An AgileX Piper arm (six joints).
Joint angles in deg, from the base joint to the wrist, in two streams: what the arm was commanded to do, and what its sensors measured. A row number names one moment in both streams.
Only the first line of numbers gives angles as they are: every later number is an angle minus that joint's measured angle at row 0.
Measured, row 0: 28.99, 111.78, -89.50, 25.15, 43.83, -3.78
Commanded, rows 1 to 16: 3.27, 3.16, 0.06, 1.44, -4.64, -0.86; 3.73, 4.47, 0.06, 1.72, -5.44, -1.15; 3.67, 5.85, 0.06, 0.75, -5.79, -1.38; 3.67, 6.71, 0.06, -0.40, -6.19, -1.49; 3.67, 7.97, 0.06, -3.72, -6.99, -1.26; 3.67, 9.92, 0.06, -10.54, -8.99, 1.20; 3.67, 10.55, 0.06, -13.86, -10.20, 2.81; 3.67, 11.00, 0.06, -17.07, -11.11, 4.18; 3.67, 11.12, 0.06, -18.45, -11.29, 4.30; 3.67, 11.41, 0.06, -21.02, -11.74, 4.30; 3.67, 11.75, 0.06, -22.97, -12.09, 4.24; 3.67, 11.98, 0.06, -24.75, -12.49, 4.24; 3.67, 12.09, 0.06, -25.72, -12.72, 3.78; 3.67, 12.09, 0.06, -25.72, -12.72, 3.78; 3.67, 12.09, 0.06, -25.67, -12.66, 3.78; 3.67, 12.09, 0.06, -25.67, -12.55, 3.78
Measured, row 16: 3.67, 11.98, 0.00, -25.15, -12.26, 4.18
